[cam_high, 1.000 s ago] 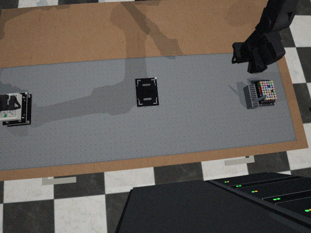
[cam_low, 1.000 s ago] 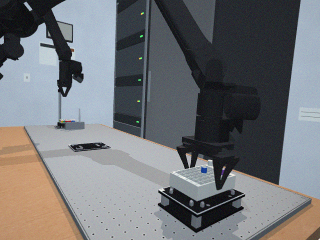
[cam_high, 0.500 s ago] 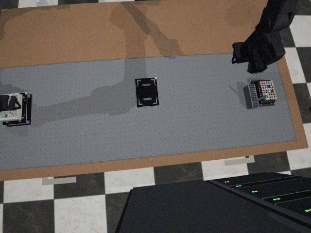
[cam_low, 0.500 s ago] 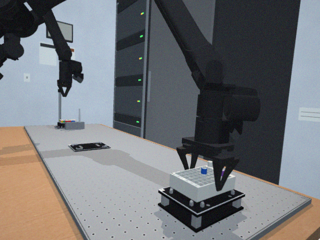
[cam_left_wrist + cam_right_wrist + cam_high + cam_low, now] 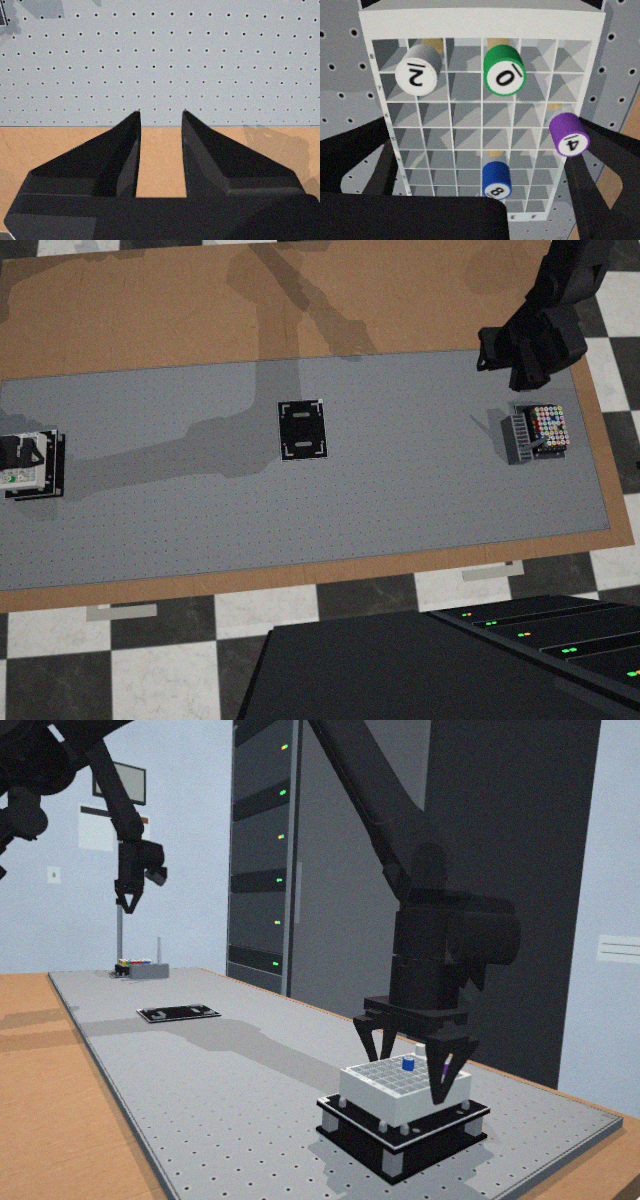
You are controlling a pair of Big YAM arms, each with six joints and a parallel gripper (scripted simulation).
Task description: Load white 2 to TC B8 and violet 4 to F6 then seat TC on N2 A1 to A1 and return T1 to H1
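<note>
Right now my right hand is 30 mm above the raised nest N2. The rest, counted from my right hand: grey holder H1: 10 mm ahead, 1230 mm to the left, 50 mm below; tube carrier TC: right at my right hand.
</note>
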